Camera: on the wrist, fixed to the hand. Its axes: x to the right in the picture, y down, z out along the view.
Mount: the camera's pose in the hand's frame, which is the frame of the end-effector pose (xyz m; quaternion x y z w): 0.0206 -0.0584 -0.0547 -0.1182 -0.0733 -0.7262 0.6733
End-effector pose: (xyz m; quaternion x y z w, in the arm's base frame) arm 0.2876 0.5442 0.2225 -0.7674 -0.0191 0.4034 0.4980
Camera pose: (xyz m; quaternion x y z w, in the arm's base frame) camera 0.3581 0.5415 0.2654 -0.5321 -0.6543 -0.0360 0.5361
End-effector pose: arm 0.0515 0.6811 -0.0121 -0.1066 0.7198 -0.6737 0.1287
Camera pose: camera 0.0129 0.7219 0.0485 0.6591 -0.4774 0.4542 0.3624
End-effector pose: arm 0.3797 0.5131 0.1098 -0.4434 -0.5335 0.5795 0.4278
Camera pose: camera 0.4291 0.5499 0.1648 0.0808 -0.7810 0.0489 0.6173
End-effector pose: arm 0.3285 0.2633 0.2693 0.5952 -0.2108 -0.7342 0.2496
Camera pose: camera 0.3719 0.2958 0.2070 -0.4705 -0.3588 0.7441 0.3102
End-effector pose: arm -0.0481 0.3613 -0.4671 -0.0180 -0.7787 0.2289 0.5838
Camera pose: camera 0.0095 0.3335 -0.4148 0.5012 -0.6072 -0.3606 0.5001
